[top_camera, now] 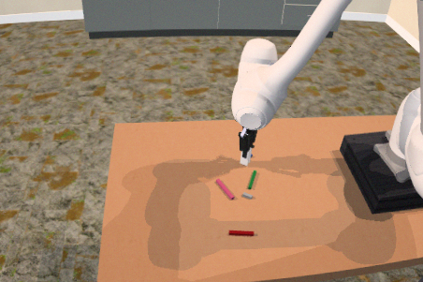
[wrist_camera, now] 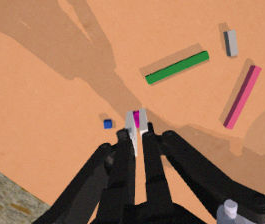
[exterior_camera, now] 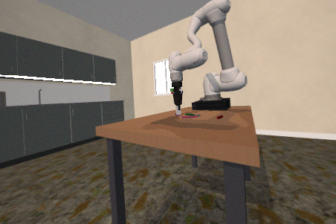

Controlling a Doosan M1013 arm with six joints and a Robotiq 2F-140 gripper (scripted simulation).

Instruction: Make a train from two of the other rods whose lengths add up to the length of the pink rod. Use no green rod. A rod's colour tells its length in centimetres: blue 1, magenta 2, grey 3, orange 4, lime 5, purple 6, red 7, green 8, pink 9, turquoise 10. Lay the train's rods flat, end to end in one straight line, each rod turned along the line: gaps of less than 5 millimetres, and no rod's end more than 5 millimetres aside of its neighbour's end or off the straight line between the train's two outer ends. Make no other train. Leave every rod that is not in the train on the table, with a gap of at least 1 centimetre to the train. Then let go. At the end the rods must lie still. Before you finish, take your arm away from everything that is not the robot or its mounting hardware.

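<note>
Right now the magenta rod is 3 cm below my hand. Round my hand: blue rod 3 cm to the right, 3 cm below, 3 cm behind; then green rod 8 cm to the left, 3 cm below; then pink rod 11 cm to the left, 10 cm ahead, 3 cm below.
</note>
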